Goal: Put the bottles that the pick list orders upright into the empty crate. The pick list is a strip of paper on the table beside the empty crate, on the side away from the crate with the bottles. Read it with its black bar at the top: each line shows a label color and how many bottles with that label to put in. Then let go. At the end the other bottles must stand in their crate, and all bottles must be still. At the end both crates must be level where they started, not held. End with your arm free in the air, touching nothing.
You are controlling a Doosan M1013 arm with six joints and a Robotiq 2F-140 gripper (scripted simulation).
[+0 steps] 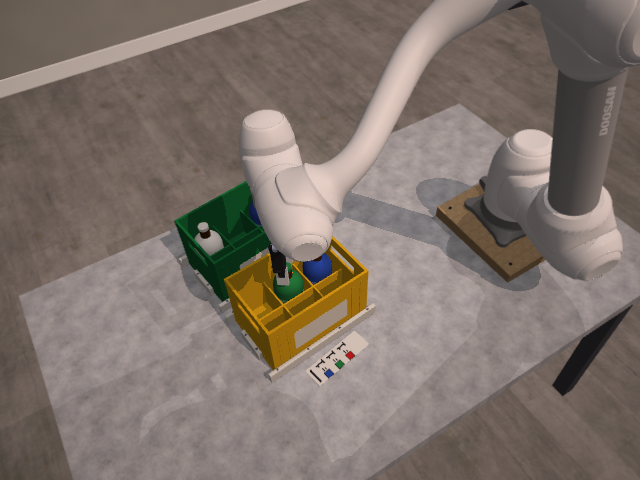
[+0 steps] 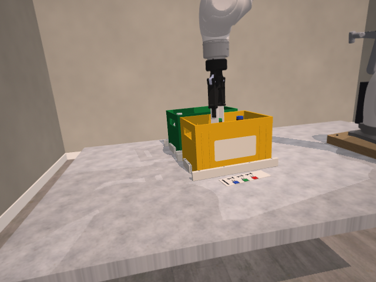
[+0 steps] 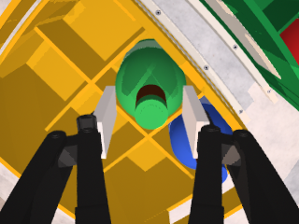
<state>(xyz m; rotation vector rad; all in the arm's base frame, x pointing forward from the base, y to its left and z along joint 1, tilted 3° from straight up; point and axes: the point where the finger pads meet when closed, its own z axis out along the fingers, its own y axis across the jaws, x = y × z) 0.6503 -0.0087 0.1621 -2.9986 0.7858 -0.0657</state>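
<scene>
Now: hand 50 mm past the red-capped bottle, 180 mm to the left of it and 80 mm above it. Round my hand: green bottle (80 mm below); then yellow crate (10 mm behind, 40 mm to the left, 90 mm below); then blue bottle (90 mm behind, 20 mm to the right, 80 mm below).
</scene>
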